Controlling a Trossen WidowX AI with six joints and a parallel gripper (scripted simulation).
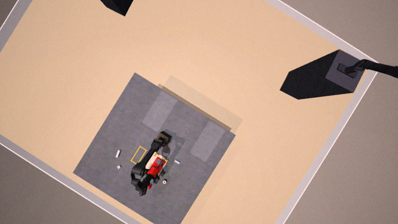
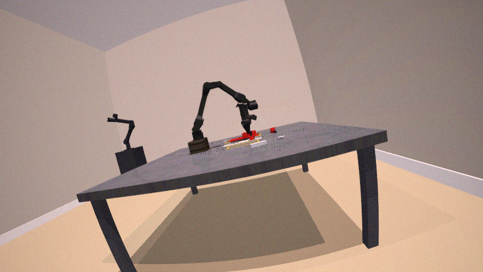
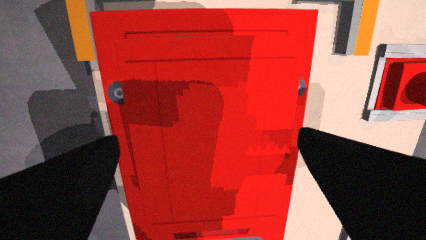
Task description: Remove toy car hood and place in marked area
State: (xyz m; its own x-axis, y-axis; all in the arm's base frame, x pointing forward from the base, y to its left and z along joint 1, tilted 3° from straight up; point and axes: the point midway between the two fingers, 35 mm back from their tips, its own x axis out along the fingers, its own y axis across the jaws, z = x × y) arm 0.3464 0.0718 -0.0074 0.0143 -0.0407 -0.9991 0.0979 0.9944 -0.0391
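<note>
Now: gripper tip right at the hood. Also, from my gripper tip: white bar (20 mm ahead, 430 mm to the right, 30 mm below).
</note>
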